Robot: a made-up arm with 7 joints. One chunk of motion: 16 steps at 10 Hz.
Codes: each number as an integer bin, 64 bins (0 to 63) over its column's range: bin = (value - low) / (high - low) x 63, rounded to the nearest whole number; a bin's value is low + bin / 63 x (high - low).
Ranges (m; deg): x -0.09..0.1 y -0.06..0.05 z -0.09..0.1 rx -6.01..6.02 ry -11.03..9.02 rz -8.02..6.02
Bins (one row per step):
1: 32 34 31 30 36 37
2: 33 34 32 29 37 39
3: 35 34 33 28 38 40
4: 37 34 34 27 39 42
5: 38 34 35 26 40 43
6: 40 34 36 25 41 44
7: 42 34 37 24 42 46
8: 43 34 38 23 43 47
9: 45 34 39 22 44 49
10: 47 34 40 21 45 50
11: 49 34 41 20 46 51
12: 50 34 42 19 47 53
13: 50 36 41 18 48 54
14: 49 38 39 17 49 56
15: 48 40 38 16 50 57
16: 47 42 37 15 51 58
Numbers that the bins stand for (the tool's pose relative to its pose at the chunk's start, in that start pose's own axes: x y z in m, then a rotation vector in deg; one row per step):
1: 0.0065 -0.0006 0.0035 -0.28 0.43 0.23
2: 0.0095 -0.0006 0.0065 -0.47 0.75 0.67
3: 0.0156 -0.0006 0.0095 -0.66 1.06 0.89
4: 0.0216 -0.0006 0.0125 -0.85 1.38 1.34
5: 0.0246 -0.0006 0.0156 -1.05 1.70 1.56
6: 0.0306 -0.0006 0.0186 -1.24 2.02 1.79
7: 0.0367 -0.0006 0.0216 -1.43 2.34 2.23
8: 0.0397 -0.0006 0.0246 -1.62 2.65 2.45
9: 0.0457 -0.0006 0.0276 -1.81 2.97 2.90
10: 0.0517 -0.0006 0.0306 -2.00 3.29 3.12
11: 0.0578 -0.0006 0.0337 -2.19 3.61 3.35
12: 0.0608 -0.0006 0.0367 -2.38 3.93 3.79
13: 0.0608 0.0029 0.0337 -2.57 4.25 4.01
14: 0.0578 0.0063 0.0276 -2.76 4.56 4.46
15: 0.0548 0.0098 0.0246 -2.95 4.88 4.68
16: 0.0517 0.0133 0.0216 -3.15 5.20 4.91

